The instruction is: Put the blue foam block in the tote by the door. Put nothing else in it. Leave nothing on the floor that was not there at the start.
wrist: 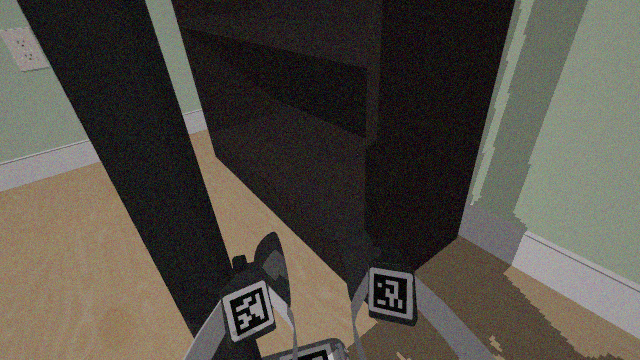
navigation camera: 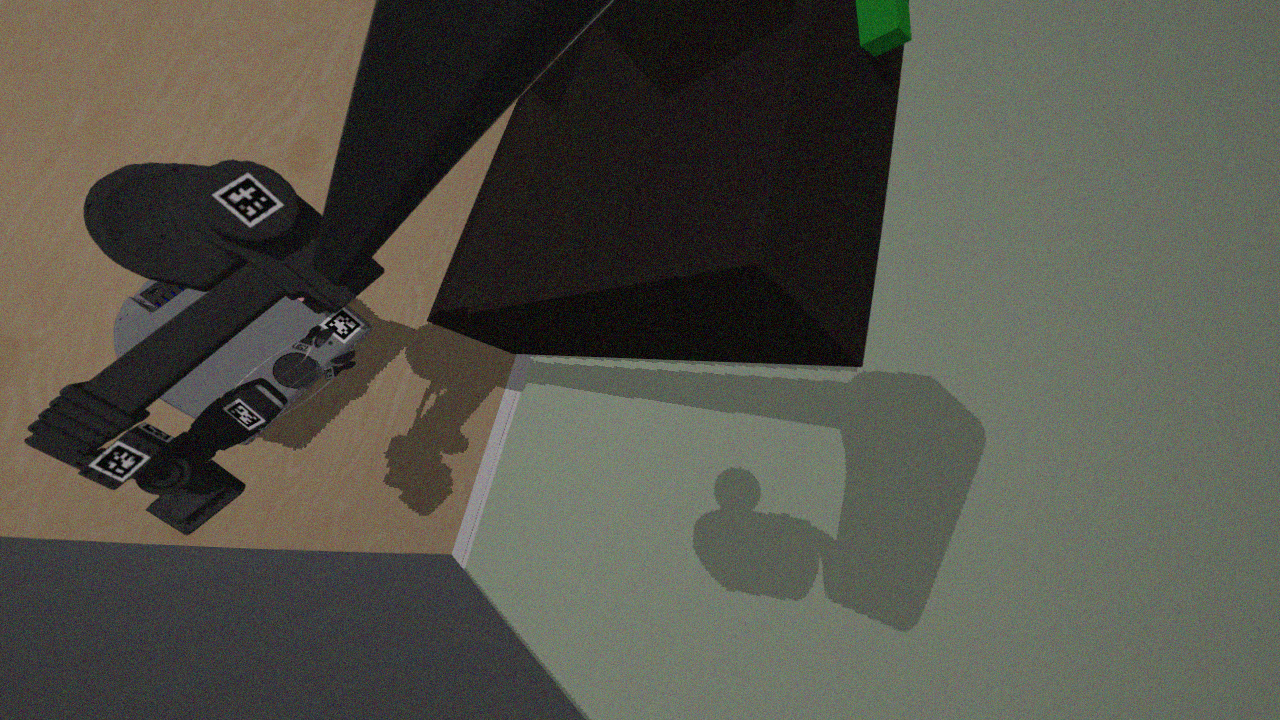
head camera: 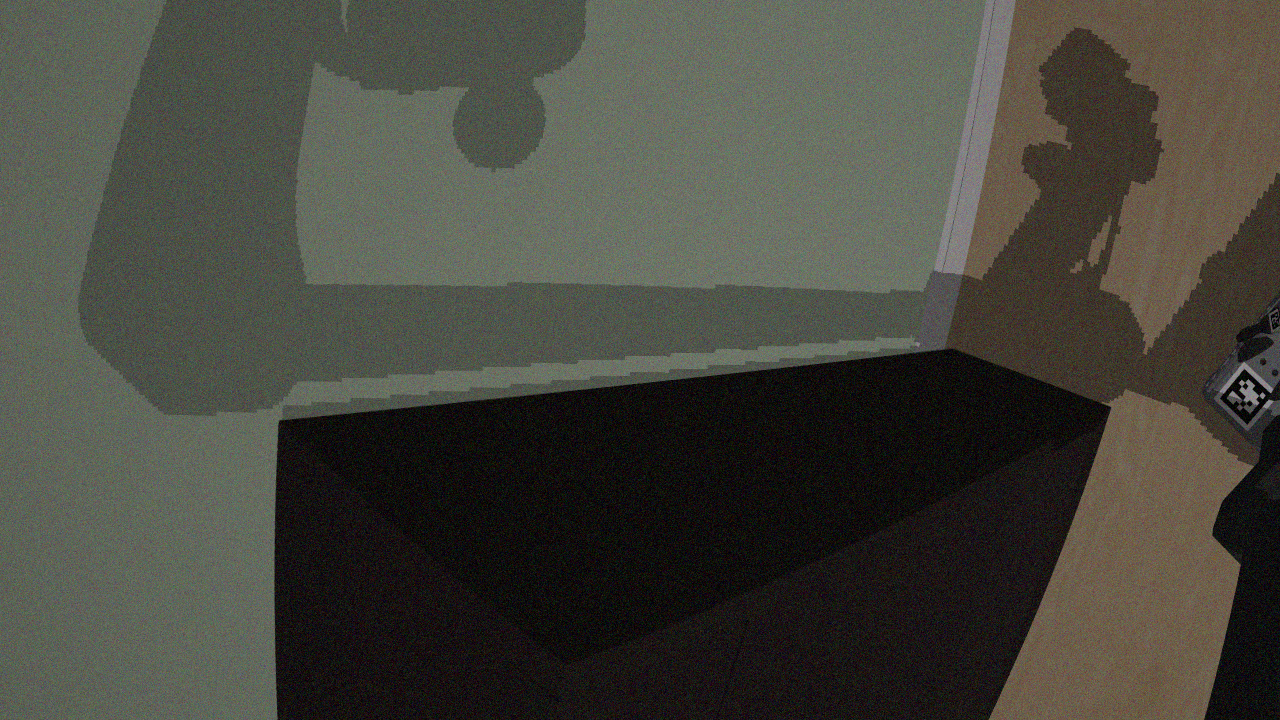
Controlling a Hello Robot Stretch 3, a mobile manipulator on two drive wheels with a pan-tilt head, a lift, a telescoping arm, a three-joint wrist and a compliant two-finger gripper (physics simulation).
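Frame: origin at the robot's base, x left, y back, z up, level; metres.
Seen in the pictures: gripper, between the fingertips: (wrist: 314, 252) (navigation camera: 342, 340) (head camera: 1255, 378); robot's base, origin of its link: (navigation camera: 293, 366).
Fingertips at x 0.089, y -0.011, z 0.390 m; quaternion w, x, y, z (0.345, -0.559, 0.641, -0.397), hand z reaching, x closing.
Pixels of each thing's middle, then the offset from my fingertips to it.
- green block, middle of its body: (navigation camera: 882, 5) dx +0.657, dy -0.067, dz +0.693 m
- wall socket, middle of its body: (wrist: 25, 49) dx +1.056, dy +0.651, dz +0.010 m
The blue foam block and the tote do not show in these views. My gripper (navigation camera: 331, 349) (wrist: 314, 252) is open, with its two fingertips apart and floor showing between them in the wrist view. It is folded in over my base (navigation camera: 205, 335), close to the front of a dark shelf unit (head camera: 671, 465) (navigation camera: 662, 326) (wrist: 425, 125). In the head view, part of the base and its marker shows at the right edge.
The shelf unit stands against a green wall (head camera: 626, 197) (navigation camera: 1074, 268) (wrist: 600, 150) with white skirting. A green block (navigation camera: 884, 25) shows at the shelf unit's edge. A dark grey surface (navigation camera: 223, 635) borders the floor. My black mast (wrist: 140, 150) crosses the wrist view. A wall socket (wrist: 25, 49) is at left.
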